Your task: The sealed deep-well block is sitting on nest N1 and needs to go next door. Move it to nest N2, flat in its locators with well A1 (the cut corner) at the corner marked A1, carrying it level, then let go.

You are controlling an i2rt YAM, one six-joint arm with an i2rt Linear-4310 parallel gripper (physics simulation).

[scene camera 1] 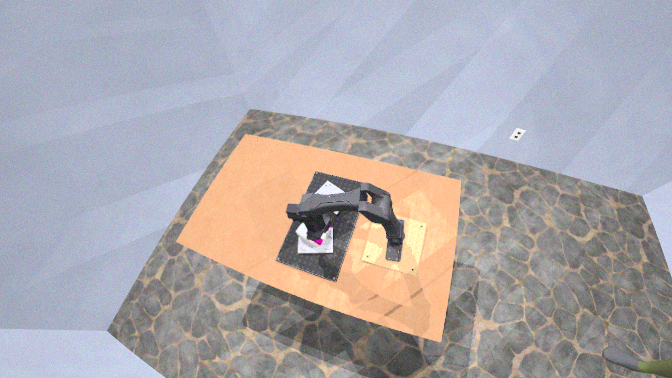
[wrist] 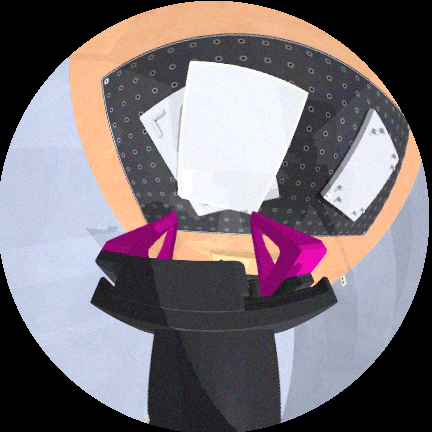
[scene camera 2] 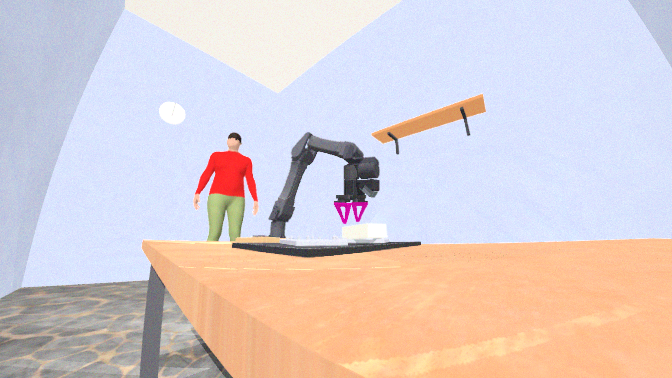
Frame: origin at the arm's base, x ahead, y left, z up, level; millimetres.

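Seen in the pictures: gripper, fingertip midpoint: (scene camera 1: 323,237) (wrist: 213,216) (scene camera 2: 351,222); arm's base, origin of the base link: (scene camera 1: 395,239) (scene camera 2: 276,239).
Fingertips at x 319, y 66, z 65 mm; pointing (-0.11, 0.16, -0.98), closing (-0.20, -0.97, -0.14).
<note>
Offsets run from my fingertips to a thing's top centre. Level surfaces: height alone.
The white deep-well block {dx +59, dy -25, dz -10 mm} (scene camera 1: 303,234) (scene camera 2: 365,231) (wrist: 235,135) rests on nest N1 {dx +44, dy -1, dz -51 mm} (scene camera 1: 316,249) (scene camera 2: 370,241) (wrist: 169,145), a pale plate. From above it looks turned relative to the nest's outline. Its cut corner is not clear. Nest N2 {dx +16, dy -239, dz -47 mm} (scene camera 1: 327,188) (scene camera 2: 315,242) (wrist: 365,165), a pale plate with small raised locators, is unoccupied; its A1 mark is not readable. My gripper (scene camera 1: 323,235) (scene camera 2: 351,221) (wrist: 213,216) is open with magenta fingers pointing down and nothing between them. In the second scene view its tips are slightly above block-top height, towards the block's left end.
Both nests stand on a black perforated board {dx +28, dy -111, dz -68 mm} (scene camera 1: 345,242) (scene camera 2: 310,252) (wrist: 130,90) on the orange table {dz -82 mm} (scene camera 1: 225,200) (scene camera 2: 450,300). The arm's base stands on a light wooden plate (scene camera 1: 417,245). A wall shelf (scene camera 2: 430,120) and a person (scene camera 2: 230,175) are in the background.
</note>
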